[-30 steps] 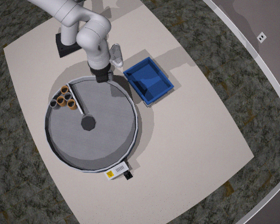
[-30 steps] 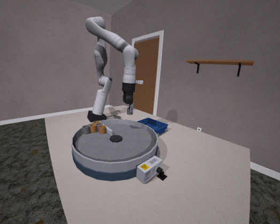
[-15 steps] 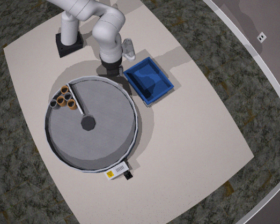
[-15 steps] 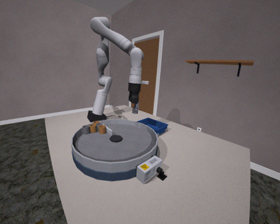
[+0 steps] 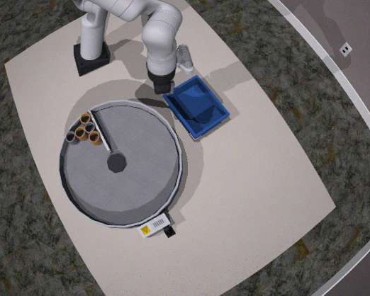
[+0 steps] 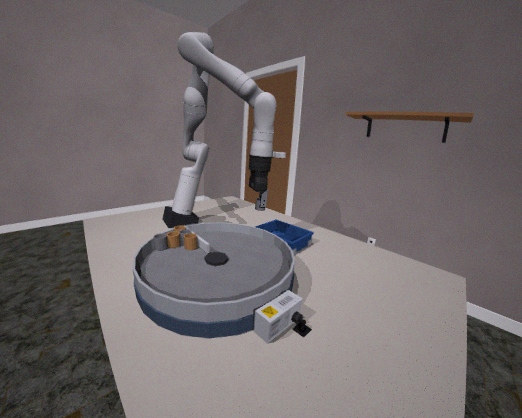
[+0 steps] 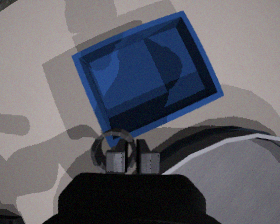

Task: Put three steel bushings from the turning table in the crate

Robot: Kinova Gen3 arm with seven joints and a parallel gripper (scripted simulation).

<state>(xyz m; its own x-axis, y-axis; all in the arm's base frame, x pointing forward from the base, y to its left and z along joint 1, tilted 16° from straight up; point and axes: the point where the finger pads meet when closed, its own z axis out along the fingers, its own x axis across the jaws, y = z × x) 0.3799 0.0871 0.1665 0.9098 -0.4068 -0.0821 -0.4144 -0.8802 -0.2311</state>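
My hand is 140 mm above the blue crate, 70 mm to the right of it and 50 mm short of it. Also, from my hand: turning table: 260 mm to the right, 110 mm below, 80 mm ahead.
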